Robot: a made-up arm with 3 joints. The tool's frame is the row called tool. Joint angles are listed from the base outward. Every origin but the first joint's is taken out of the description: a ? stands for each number. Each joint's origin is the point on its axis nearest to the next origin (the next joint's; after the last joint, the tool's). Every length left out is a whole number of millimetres.
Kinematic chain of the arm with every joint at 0, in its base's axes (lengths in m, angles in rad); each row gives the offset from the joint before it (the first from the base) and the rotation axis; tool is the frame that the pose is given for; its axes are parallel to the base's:
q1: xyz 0 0 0.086 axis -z
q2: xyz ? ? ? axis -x
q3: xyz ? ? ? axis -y
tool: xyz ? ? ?
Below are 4 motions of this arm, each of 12 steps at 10 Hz.
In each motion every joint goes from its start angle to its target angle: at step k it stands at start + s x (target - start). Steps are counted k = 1, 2, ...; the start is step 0. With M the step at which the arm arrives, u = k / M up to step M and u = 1 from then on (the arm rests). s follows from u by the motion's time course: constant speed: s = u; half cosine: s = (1 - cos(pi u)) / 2; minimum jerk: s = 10 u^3 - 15 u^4 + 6 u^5.
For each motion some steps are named. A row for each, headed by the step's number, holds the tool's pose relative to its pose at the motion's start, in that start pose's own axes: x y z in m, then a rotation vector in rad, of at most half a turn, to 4 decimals.
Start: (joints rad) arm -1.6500 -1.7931 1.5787
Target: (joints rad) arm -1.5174 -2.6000 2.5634
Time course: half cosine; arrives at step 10
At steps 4, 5, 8, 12:
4: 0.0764 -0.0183 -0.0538 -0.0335 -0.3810 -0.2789
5: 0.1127 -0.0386 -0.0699 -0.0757 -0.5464 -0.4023
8: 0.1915 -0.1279 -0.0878 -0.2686 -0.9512 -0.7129
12: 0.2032 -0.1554 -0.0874 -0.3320 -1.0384 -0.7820

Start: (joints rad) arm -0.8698 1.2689 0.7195
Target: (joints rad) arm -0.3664 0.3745 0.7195
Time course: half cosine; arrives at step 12
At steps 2, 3, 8, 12:
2: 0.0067 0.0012 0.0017 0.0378 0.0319 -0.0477
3: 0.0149 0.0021 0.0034 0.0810 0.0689 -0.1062
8: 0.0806 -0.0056 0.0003 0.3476 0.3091 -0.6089
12: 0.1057 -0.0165 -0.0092 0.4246 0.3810 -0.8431

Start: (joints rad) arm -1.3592 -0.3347 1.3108
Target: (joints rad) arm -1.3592 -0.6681 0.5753
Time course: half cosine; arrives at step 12
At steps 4, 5, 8, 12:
4: -0.0124 0.0015 0.0365 0.0288 0.1838 -0.0784
5: -0.0160 0.0023 0.0552 0.0478 0.2722 -0.1143
8: -0.0167 0.0020 0.1167 0.1293 0.5487 -0.2177
12: -0.0087 -0.0025 0.1577 0.2003 0.7285 -0.2760

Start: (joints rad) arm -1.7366 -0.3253 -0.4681
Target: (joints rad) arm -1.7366 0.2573 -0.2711
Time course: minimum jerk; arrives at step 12
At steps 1, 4, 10, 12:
1: 0.0002 0.0005 -0.0004 -0.0026 -0.0010 -0.0013
4: 0.0097 0.0188 -0.0166 -0.1102 -0.0413 -0.0529
10: 0.0524 0.0566 -0.0851 -0.5240 -0.1850 -0.2051
12: 0.0546 0.0572 -0.0884 -0.5441 -0.1914 -0.2108

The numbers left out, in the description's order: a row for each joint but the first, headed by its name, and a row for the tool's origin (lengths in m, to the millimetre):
q2: 0.018 0.103 0
q3: 0 0.075 0.192
tool: -0.18 0 -0.118

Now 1 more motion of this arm.
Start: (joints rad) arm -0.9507 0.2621 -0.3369
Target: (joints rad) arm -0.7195 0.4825 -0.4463
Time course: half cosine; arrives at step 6
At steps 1, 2, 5, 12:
1: 0.0024 0.0049 0.0021 -0.0089 0.0115 -0.0190
2: 0.0096 0.0183 0.0078 -0.0327 0.0438 -0.0710
5: 0.0453 0.0663 0.0288 -0.1134 0.1785 -0.2646
12: 0.0496 0.0708 0.0308 -0.1206 0.1928 -0.2836

